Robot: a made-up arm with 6 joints. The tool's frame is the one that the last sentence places.
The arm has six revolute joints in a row. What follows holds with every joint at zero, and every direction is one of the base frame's. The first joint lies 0.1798 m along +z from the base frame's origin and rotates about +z. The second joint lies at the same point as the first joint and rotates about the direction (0, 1, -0.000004). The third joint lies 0.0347 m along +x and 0.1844 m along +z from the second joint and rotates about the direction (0, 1, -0.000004). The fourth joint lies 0.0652 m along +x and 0.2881 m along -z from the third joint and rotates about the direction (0, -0.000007, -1). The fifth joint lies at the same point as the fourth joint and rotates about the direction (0, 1, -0.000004). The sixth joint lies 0.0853 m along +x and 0.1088 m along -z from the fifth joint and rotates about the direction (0, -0.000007, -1). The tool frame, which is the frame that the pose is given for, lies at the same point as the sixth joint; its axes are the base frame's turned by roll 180.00, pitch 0.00 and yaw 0.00 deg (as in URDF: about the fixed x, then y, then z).
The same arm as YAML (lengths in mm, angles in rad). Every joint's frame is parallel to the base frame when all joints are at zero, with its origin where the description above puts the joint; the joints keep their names.
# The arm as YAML. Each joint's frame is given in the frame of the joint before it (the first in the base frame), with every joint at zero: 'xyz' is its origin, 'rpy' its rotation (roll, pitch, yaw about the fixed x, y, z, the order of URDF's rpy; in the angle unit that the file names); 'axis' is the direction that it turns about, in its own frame. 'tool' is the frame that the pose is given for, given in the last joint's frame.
units:
  length: mm
  angle: rad
joints:
  - name: joint 1
    type: revolute
    origin:
      xyz: [0.0, 0.0, 179.8]
      rpy: [0.0, 0.0, 0.0]
    axis: "+z"
  - name: joint 2
    type: revolute
    origin:
      xyz: [0.0, 0.0, 0.0]
      rpy: [0.0, 0.0, 0.0]
    axis: "+y"
  - name: joint 3
    type: revolute
    origin:
      xyz: [34.7, 0.0, 184.4]
      rpy: [0.0, 0.0, 0.0]
    axis: "+y"
  - name: joint 4
    type: revolute
    origin:
      xyz: [65.2, 0.0, -288.1]
      rpy: [0.0, 0.0, 0.0]
    axis: "-z"
  - name: joint 5
    type: revolute
    origin:
      xyz: [0.0, 0.0, 0.0]
      rpy: [0.0, 0.0, 0.0]
    axis: "+y"
  - name: joint 6
    type: revolute
    origin:
      xyz: [85.3, 0.0, -108.8]
      rpy: [0.0, 0.0, 0.0]
    axis: "-z"
tool:
  origin:
    xyz: [0.0, 0.0, 0.0]
    rpy: [3.1416, 0.0, 0.0]

